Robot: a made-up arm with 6 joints. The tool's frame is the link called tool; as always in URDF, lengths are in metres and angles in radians. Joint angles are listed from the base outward.
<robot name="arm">
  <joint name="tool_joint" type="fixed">
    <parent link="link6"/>
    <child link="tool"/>
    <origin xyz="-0.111 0.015 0.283" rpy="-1.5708 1.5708 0"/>
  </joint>
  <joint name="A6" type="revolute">
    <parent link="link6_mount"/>
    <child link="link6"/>
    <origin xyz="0.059 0.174 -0.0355" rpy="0 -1.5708 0"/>
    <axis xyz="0 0 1"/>
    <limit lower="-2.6" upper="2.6"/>
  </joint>
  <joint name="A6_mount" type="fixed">
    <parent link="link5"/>
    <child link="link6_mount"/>
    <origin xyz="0.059 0.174 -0.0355" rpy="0 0 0"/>
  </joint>
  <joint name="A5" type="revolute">
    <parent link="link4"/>
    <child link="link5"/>
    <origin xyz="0.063 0.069 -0.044" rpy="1.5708 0 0"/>
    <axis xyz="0 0 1"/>
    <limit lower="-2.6" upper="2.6"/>
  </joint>
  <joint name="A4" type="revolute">
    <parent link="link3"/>
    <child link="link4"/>
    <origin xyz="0.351 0.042 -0.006" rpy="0 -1.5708 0"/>
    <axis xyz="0 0 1"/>
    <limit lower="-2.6" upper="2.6"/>
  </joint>
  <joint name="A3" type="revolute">
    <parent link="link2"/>
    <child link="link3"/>
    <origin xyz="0.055 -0.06 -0.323" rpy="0 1.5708 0"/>
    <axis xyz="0 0 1"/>
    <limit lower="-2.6" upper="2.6"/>
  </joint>
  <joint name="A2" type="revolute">
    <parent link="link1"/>
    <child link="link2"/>
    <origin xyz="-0.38 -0.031 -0.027" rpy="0 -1.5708 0"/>
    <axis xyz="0 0 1"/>
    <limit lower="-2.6" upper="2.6"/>
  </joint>
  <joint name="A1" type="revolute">
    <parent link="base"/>
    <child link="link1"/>
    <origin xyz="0 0 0.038" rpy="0 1.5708 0"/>
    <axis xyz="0 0 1"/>
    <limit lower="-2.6" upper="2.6"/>
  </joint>
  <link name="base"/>
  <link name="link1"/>
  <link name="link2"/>
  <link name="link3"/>
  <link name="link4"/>
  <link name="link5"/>
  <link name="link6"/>
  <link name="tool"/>
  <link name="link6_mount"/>
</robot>
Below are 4 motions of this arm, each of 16 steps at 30 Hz.
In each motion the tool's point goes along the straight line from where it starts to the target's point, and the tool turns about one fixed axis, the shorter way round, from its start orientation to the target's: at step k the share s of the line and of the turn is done. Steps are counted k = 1, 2, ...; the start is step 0. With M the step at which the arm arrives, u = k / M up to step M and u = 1 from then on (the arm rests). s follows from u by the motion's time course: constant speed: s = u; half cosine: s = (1 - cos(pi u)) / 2; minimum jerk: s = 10 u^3 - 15 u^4 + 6 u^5.
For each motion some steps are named. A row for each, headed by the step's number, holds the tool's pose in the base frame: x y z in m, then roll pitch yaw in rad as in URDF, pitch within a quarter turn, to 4 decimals.
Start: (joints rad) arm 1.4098 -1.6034 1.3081 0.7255 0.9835 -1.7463
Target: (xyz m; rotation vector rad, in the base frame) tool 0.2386 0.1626 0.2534 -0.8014 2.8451 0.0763
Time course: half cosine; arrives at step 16
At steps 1, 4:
1: 0.1565 0.2034 0.2972 2.6775 0.2977 -2.4279
4: 0.1678 0.1977 0.2911 2.7414 0.2788 -2.4476

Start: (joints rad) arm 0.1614 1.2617 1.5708 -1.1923 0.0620 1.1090
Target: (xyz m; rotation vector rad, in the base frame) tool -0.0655 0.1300 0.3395 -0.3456 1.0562 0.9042
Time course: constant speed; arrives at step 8
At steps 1, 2, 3, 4, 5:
1: -0.0555 0.1331 0.3457 0.4369 1.0391 1.2220
2: -0.0569 0.1327 0.3448 0.4210 1.0391 1.2177
3: -0.0584 0.1322 0.3440 0.4050 1.0390 1.2134
4: -0.0598 0.1318 0.3431 0.3891 1.0389 1.2090
5: -0.0612 0.1313 0.3422 0.3731 1.0388 1.2047

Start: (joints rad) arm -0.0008 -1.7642 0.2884 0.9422 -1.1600 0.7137
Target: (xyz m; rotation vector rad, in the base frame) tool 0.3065 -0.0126 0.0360 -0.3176 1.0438 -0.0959
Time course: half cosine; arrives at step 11
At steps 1, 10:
1: 0.3142 -0.1089 0.0811 -0.4431 0.9071 -0.5815
10: 0.3067 -0.0146 0.0369 -0.5778 0.9837 -0.4280

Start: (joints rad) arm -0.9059 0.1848 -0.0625 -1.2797 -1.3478 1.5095
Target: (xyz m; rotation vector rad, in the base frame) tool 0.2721 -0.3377 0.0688 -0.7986 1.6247 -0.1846
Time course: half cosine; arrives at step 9
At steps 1, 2, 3, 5, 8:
1: 0.2883 -0.2208 0.1282 -1.9249 0.4180 -1.4513
2: 0.2869 -0.2312 0.1229 -1.9260 0.4652 -1.4600
3: 0.2847 -0.2473 0.1147 -1.9287 0.5375 -1.4740
5: 0.2790 -0.2879 0.0941 -1.9423 0.7205 -1.5141
8: 0.2726 -0.3341 0.0706 -1.9762 0.9276 -1.5755

